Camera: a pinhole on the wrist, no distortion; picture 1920 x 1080 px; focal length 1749.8 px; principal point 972.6 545.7 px. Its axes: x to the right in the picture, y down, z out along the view. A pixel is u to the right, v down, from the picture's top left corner.
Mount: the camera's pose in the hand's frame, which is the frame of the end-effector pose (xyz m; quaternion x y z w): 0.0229 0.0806 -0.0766 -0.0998 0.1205 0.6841 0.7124
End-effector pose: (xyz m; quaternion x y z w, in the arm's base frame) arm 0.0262 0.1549 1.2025 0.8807 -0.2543 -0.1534 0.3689
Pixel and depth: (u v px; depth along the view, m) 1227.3 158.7 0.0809
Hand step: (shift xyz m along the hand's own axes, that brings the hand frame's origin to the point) 0.0440 0.1158 -0.0037
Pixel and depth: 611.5 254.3 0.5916
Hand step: 0.1378 0.1419 0.5214
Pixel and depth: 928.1 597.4 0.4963
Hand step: 0.0253 0.2216 0.3996
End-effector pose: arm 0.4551 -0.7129 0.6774 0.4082 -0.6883 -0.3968 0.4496
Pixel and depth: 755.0 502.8 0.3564
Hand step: 0.0426 0.1475 0.2758
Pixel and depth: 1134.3 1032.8 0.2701
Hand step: -0.0418 0.1906 0.1743
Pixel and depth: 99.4 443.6 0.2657
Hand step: 0.0431 0.0355 0.2166
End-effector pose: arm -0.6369 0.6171 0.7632 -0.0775 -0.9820 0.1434 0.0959
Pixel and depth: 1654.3 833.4 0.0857
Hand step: 0.0130 0.1393 -0.0051
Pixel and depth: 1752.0 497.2 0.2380
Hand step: 0.0416 0.2542 0.1169
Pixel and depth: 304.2 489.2 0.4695
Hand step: 0.0483 0.0536 0.4248
